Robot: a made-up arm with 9 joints. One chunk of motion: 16 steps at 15 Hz.
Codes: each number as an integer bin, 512 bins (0 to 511) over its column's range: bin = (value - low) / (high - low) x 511, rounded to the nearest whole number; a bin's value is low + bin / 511 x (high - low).
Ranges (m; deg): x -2.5..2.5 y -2.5..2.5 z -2.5..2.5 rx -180..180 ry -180..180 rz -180..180
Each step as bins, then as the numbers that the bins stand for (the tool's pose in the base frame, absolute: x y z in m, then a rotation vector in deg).
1 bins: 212 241 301 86 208 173
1 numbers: -0.4256 -0.1419 0.4452 -119.41 -33.46 -58.12
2 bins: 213 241 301 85 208 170
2 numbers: -0.4159 -0.1419 0.4452 -120.12 -33.46 -60.23
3 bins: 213 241 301 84 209 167
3 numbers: -0.4159 -0.1419 0.4452 -120.82 -32.76 -62.35
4 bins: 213 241 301 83 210 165
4 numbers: -0.4159 -0.1419 0.4452 -121.53 -32.05 -63.76
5 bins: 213 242 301 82 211 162
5 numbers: -0.4159 -0.1321 0.4452 -122.23 -31.35 -65.87
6 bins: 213 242 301 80 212 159
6 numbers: -0.4159 -0.1321 0.4452 -123.64 -30.65 -67.98
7 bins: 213 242 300 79 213 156
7 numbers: -0.4159 -0.1321 0.4354 -124.34 -29.94 -70.10
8 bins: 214 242 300 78 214 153
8 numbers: -0.4061 -0.1321 0.4354 -125.05 -29.24 -72.21
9 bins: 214 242 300 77 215 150
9 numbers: -0.4061 -0.1321 0.4354 -125.75 -28.53 -74.32
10 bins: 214 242 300 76 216 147
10 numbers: -0.4061 -0.1321 0.4354 -126.46 -27.83 -76.44
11 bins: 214 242 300 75 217 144
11 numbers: -0.4061 -0.1321 0.4354 -127.16 -27.12 -78.55
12 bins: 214 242 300 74 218 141
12 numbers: -0.4061 -0.1321 0.4354 -127.87 -26.42 -80.67
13 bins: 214 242 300 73 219 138
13 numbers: -0.4061 -0.1321 0.4354 -128.57 -25.71 -82.78
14 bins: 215 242 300 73 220 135
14 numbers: -0.3963 -0.1321 0.4354 -128.57 -25.01 -84.89
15 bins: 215 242 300 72 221 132
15 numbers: -0.3963 -0.1321 0.4354 -129.28 -24.31 -87.01
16 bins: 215 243 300 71 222 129
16 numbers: -0.3963 -0.1223 0.4354 -129.98 -23.60 -89.12
